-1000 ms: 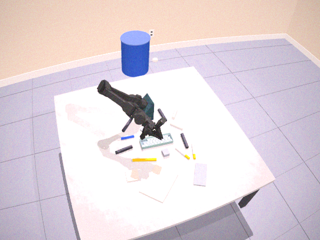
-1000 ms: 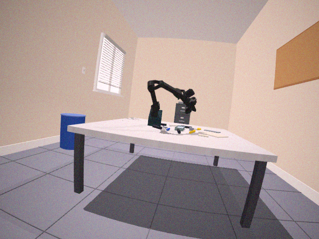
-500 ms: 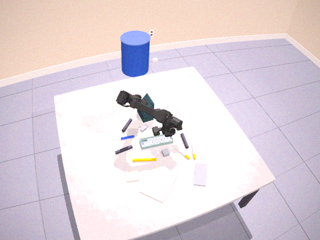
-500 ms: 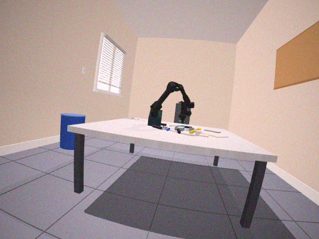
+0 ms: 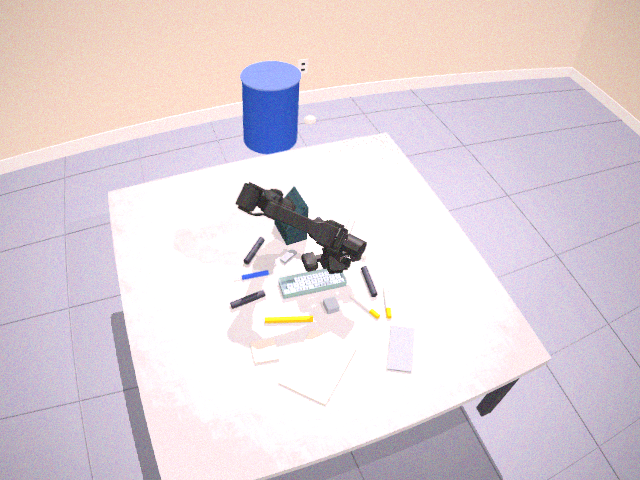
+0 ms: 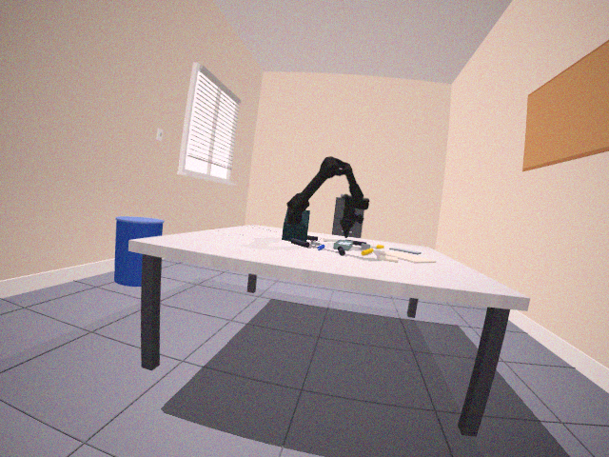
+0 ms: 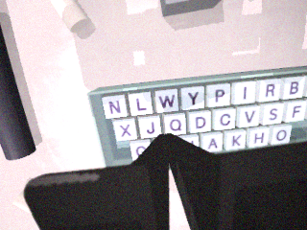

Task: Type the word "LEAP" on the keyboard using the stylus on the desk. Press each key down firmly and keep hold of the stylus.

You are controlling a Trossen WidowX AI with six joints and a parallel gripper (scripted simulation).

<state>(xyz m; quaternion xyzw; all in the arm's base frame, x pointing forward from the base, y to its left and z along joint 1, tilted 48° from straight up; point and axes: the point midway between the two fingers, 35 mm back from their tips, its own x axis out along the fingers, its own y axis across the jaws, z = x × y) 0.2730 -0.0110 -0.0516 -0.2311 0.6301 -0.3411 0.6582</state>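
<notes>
My gripper tip is now 13 cm past the blue stylus, 25 cm to the left of it and 3 cm above it. The rest, counted from my gripper tip: grey cube: 10 cm ahead, 5 cm to the right, 3 cm below; then grey slab: 34 cm ahead, 8 cm to the left, 4 cm below.
</notes>
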